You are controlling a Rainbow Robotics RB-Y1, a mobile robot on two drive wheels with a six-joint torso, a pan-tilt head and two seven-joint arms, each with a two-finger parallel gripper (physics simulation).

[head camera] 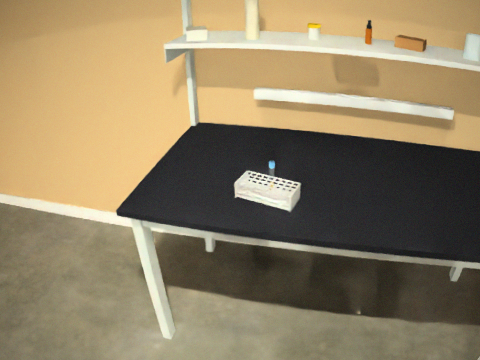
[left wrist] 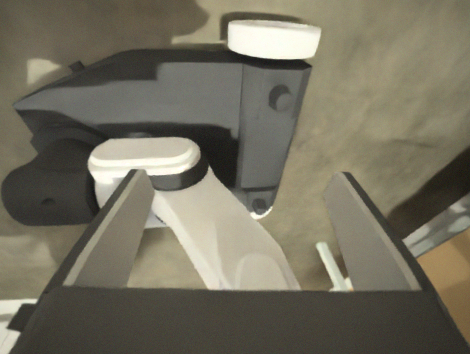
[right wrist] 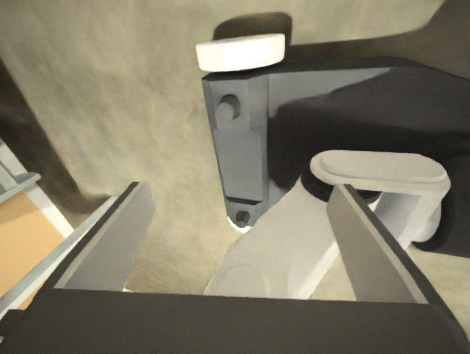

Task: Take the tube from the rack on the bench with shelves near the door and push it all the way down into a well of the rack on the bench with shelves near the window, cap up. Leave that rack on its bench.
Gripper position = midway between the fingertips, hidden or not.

Observation:
In view: the left gripper point(left wrist: 239, 182), the right gripper point(right wrist: 238, 195) and a white tube rack point(head camera: 277, 197).
The left wrist view does not show the white tube rack: it is out of frame. The right wrist view misses the white tube rack: it is out of frame.

